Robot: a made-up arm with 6 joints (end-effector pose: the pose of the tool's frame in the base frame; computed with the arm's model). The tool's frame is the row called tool. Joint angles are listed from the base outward.
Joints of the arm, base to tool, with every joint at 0 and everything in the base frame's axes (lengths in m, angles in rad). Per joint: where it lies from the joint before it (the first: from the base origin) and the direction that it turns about. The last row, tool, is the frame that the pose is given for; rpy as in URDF.
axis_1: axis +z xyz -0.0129 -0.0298 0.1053
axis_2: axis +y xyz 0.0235 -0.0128 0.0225
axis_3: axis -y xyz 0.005 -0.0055 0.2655
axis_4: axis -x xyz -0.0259 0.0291 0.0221
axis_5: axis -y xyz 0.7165 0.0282 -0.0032
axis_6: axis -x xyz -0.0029 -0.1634 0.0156
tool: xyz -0.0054 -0.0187 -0.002 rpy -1.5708 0 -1.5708
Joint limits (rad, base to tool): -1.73..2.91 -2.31..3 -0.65..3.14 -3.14..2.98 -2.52..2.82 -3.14..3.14
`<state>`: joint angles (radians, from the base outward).
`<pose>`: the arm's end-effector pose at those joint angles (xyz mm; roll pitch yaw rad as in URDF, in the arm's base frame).
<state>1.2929 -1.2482 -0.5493 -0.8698 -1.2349 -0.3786</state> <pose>175.4 293.3 594.9 -2.0415 0.9760 0.1652</pose>
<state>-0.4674 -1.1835 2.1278 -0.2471 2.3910 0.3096</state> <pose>-876.5 257.6 154.6 -2.2160 -0.4980 -1.8908</pose>
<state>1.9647 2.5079 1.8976 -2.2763 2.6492 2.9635</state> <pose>-384.1 586.5 -524.9 1.1805 -0.8404 1.0725</pose>
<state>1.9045 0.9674 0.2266 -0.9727 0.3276 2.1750</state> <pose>-164.4 653.2 -229.9 -2.8440 -1.0139 1.2445</pose>
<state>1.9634 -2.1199 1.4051 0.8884 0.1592 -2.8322</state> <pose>343.4 -740.4 -369.8 -2.6057 -1.0034 -1.9309</pose>
